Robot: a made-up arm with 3 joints.
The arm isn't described. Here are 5 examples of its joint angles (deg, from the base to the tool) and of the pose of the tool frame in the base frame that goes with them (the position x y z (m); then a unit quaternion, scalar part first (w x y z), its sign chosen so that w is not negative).
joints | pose
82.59 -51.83 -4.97 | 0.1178 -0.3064 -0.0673 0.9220 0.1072 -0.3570 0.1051
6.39 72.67 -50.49 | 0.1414 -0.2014 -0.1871 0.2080 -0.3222 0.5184 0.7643
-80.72 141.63 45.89 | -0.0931 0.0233 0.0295 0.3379 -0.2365 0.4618 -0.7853
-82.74 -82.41 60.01 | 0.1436 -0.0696 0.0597 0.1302 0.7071 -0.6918 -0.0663
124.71 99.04 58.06 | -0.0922 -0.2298 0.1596 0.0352 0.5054 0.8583 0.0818
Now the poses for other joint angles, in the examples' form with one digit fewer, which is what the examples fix.
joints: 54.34 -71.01 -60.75
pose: -0.004 -0.193 -0.197 0.823 0.473 -0.060 -0.308
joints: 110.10 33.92 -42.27
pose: 0.150 -0.322 0.068 0.454 0.240 -0.854 -0.086
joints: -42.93 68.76 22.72
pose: -0.001 -0.042 -0.196 0.308 0.147 -0.190 -0.921
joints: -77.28 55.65 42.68
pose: -0.003 0.026 -0.135 0.414 0.328 0.002 -0.849
